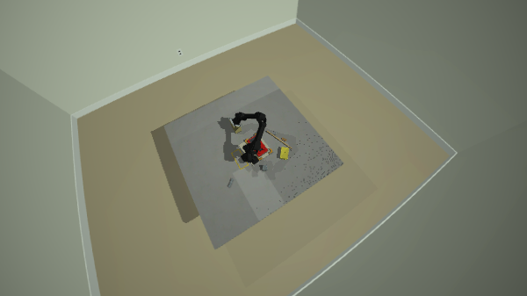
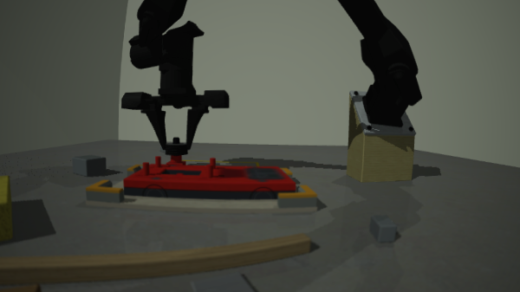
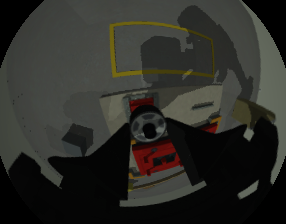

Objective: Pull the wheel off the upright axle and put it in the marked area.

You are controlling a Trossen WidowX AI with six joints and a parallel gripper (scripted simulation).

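Right now the upright axle is 10 mm below my gripper tip. From my gripper tip the other things lie so: yellow block: 290 mm to the left, 100 mm ahead, 30 mm below; then wheel: right at my gripper tip.
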